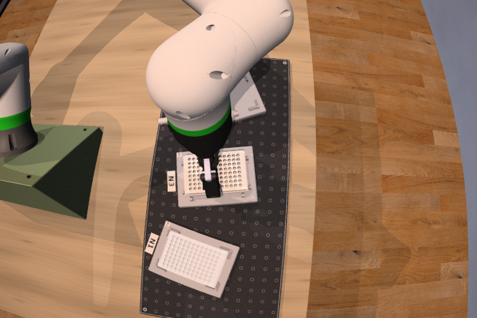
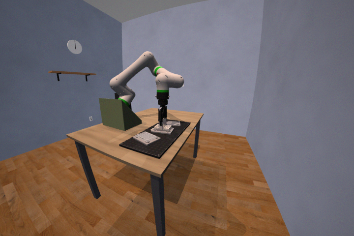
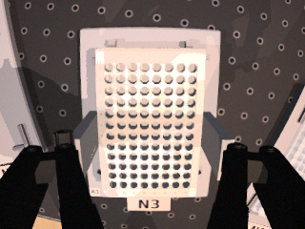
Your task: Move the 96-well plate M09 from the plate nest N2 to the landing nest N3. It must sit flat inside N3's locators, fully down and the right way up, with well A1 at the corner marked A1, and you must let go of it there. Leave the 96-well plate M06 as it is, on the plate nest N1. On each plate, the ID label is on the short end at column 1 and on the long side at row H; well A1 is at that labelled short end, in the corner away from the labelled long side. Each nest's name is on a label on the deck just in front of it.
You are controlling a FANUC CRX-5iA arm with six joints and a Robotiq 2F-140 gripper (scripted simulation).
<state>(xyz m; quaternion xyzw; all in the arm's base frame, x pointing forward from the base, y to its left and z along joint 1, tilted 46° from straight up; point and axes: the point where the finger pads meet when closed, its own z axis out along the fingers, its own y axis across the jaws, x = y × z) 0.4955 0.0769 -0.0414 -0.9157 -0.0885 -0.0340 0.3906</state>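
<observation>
Now: hand 5 cm above the landing nest N3. From my hand the other things lie so: A1 mark (8 cm behind, 4 cm to the left, 4 cm below); N3 label (10 cm behind, 2 cm to the right, 5 cm below); N2 label (10 cm behind, 14 cm to the left, 5 cm below).
</observation>
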